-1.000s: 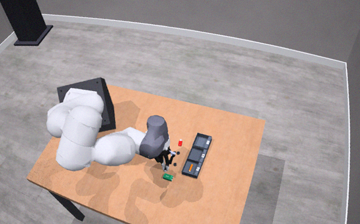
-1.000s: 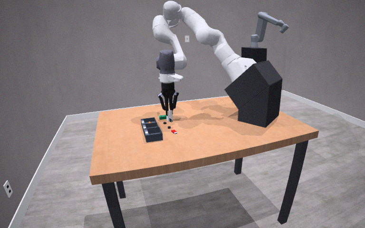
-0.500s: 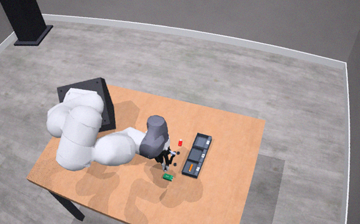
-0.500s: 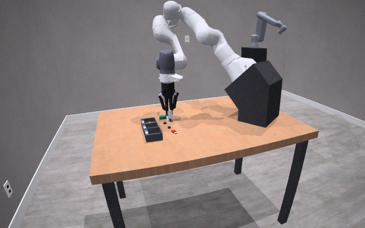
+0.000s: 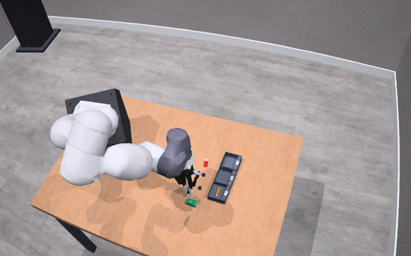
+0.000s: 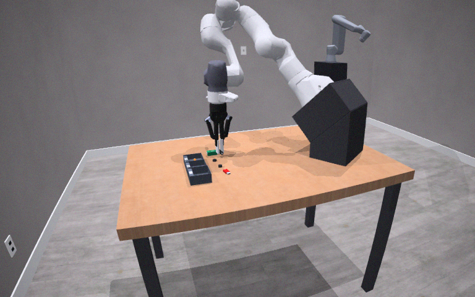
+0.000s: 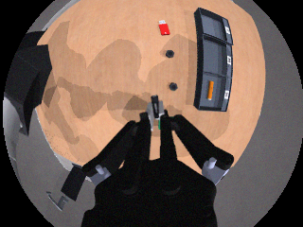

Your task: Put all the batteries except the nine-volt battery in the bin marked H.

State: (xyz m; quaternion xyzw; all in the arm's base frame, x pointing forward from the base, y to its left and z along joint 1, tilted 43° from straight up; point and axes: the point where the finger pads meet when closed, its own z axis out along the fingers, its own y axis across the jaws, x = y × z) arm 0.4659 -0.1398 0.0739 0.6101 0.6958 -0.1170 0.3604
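My hand is 130 mm short of the orange battery, 20 mm to the right of it and 40 mm above it. From my hand the other things lie so: black cylindrical battery (30 mm below); green flat board (30 mm ahead, 50 mm to the right, 50 mm below).
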